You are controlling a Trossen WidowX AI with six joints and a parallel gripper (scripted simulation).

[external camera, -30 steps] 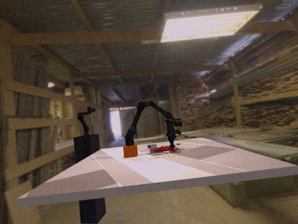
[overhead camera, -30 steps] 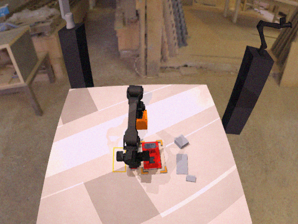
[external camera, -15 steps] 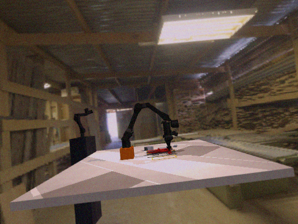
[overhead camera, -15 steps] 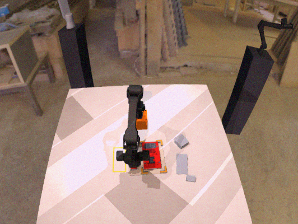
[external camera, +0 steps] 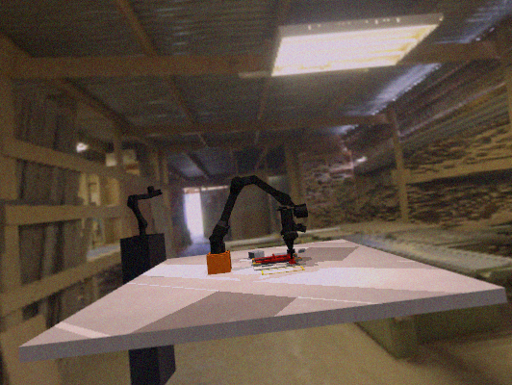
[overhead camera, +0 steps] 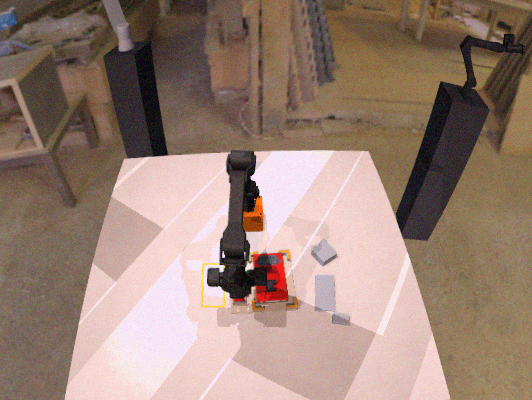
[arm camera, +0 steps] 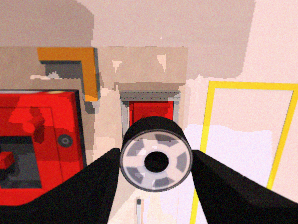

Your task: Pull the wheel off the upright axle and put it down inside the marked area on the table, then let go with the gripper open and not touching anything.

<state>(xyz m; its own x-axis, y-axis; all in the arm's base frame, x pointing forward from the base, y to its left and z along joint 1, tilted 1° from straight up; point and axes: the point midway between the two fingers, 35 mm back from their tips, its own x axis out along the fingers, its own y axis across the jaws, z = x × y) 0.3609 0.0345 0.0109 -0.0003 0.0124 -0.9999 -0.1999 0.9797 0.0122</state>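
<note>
The grey frame lies 8 cm to the left of my gripper tip, 8 cm behind it and 6 cm below it.
</note>
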